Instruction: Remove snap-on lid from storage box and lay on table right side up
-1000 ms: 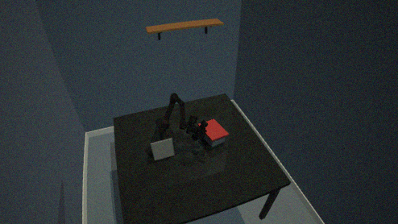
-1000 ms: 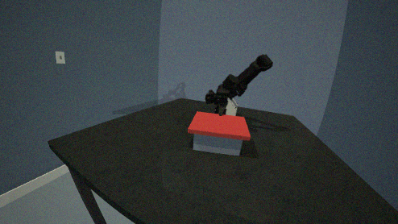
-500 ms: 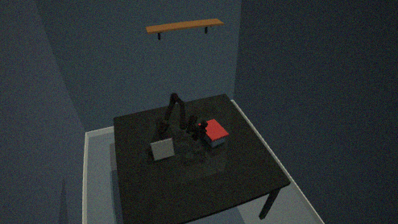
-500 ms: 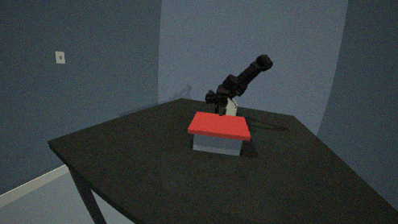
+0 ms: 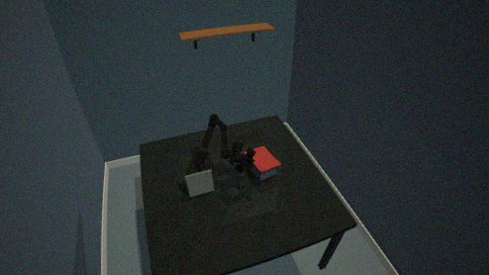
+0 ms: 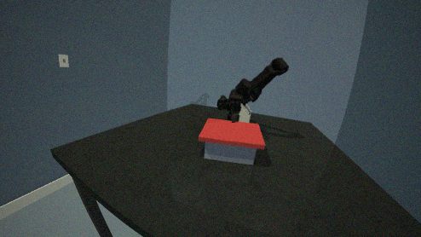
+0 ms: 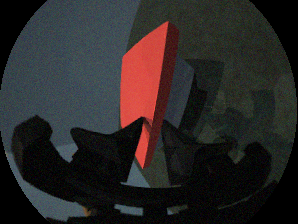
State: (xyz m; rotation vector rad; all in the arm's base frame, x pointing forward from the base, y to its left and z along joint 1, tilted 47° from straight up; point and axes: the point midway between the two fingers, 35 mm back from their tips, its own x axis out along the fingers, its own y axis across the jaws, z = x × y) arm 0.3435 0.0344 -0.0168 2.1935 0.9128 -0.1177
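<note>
The lid is 80 mm ahead of my gripper tip and 10 mm to the left of it. Round my gripper tip: storage box: 70 mm ahead, 60 mm below, 10 mm to the left.
</note>
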